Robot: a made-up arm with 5 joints. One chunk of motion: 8 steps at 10 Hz.
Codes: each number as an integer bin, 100 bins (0 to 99) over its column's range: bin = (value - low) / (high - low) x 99, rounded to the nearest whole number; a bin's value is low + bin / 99 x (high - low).
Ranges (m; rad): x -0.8..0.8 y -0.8..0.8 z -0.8..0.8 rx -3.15..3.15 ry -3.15..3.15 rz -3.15..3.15
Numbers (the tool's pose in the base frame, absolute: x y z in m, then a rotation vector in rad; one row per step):
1: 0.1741 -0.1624 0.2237 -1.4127 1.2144 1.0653
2: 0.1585 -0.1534 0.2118 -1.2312 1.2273 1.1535
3: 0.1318 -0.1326 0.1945 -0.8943 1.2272 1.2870
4: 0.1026 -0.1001 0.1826 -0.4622 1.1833 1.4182
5: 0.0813 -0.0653 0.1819 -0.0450 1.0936 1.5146
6: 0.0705 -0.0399 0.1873 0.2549 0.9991 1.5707
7: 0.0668 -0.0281 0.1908 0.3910 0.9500 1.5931
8: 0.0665 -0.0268 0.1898 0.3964 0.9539 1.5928
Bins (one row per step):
1: 60 39 63 27 69 66
2: 59 40 63 30 69 68
3: 58 41 62 35 69 70
4: 56 43 61 42 68 72
5: 55 45 61 49 67 73
6: 54 47 61 54 65 74
7: 54 48 61 56 64 75
8: 54 48 61 56 64 75

